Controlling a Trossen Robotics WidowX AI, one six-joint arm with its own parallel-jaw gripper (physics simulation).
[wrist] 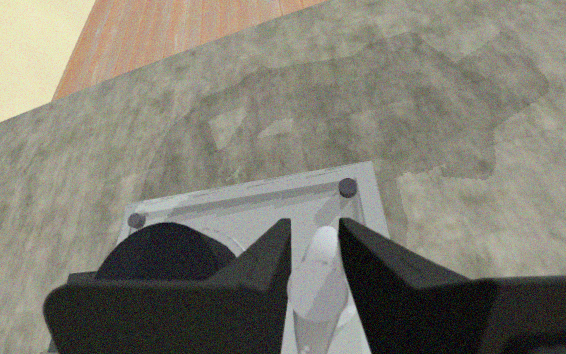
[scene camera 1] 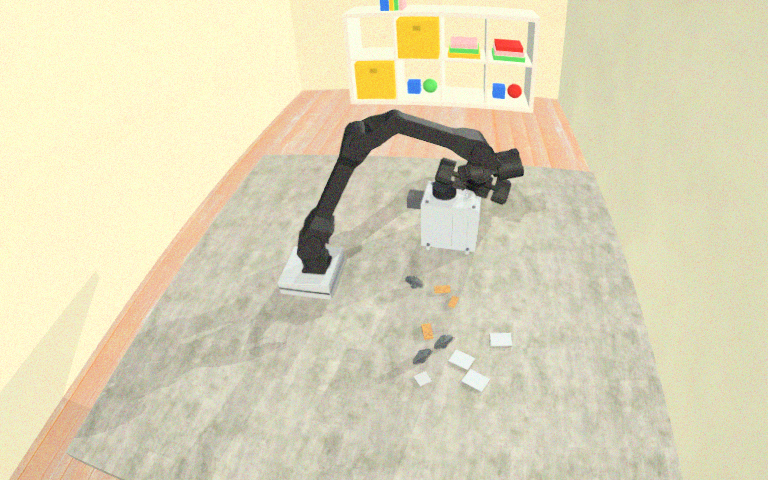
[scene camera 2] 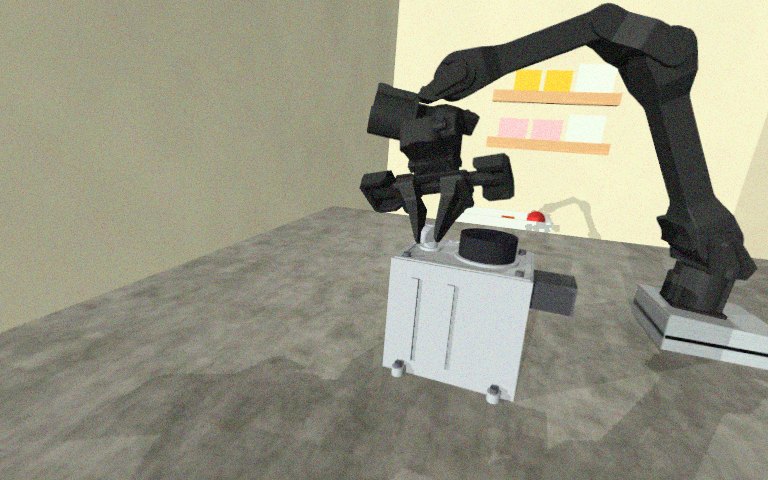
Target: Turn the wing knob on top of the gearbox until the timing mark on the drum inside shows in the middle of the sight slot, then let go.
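Pixels of known places: gripper, fingertip midpoint: (wrist: 314,228) (scene camera 2: 426,241); arm's base, origin of the base link: (scene camera 1: 317,264) (scene camera 2: 690,305).
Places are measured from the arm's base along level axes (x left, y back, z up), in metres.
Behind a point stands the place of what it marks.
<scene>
The light grey gearbox (scene camera 1: 450,227) {y -0.315, x 0.164, z 0.030 m} (scene camera 2: 458,333) {y -0.304, x 0.288, z 0.016 m} (wrist: 250,220) {y -0.322, x 0.266, z 0.088 m} stands upright on the mat. Its pale wing knob (scene camera 2: 429,236) {y -0.356, x 0.243, z 0.108 m} (wrist: 318,295) {y -0.357, x 0.225, z 0.120 m} is on the top, beside a black round cap (scene camera 1: 444,190) {y -0.292, x 0.205, z 0.116 m} (scene camera 2: 488,246) {y -0.287, x 0.261, z 0.111 m} (wrist: 167,255) {y -0.296, x 0.246, z 0.117 m}. My gripper (scene camera 2: 428,241) {y -0.357, x 0.252, z 0.104 m} (wrist: 314,228) {y -0.357, x 0.252, z 0.104 m} points down over the top and is shut on the wing knob, with one finger on each side of it. In scene camera 1 the wrist and fingers hide much of the knob. I cannot make out the sight slot, the drum or the timing mark in these views.
A dark block (scene camera 1: 415,199) {y -0.215, x 0.210, z 0.076 m} (scene camera 2: 553,292) {y -0.214, x 0.253, z 0.069 m} juts from the gearbox's side. The arm's pale base (scene camera 1: 311,277) {y -0.001, x -0.045, z -0.001 m} (scene camera 2: 702,331) {y -0.006, x 0.070, z -0.011 m} stands on the grey mat (scene camera 1: 226,367) {y 0.126, x -0.325, z -0.048 m}. Orange pieces (scene camera 1: 442,289) {y -0.316, x 0.009, z -0.042 m}, dark pieces (scene camera 1: 414,281) {y -0.247, x 0.006, z -0.021 m} and white tiles (scene camera 1: 500,339) {y -0.469, x -0.124, z -0.045 m} lie on the mat. A white shelf unit (scene camera 1: 441,103) stands behind.
</scene>
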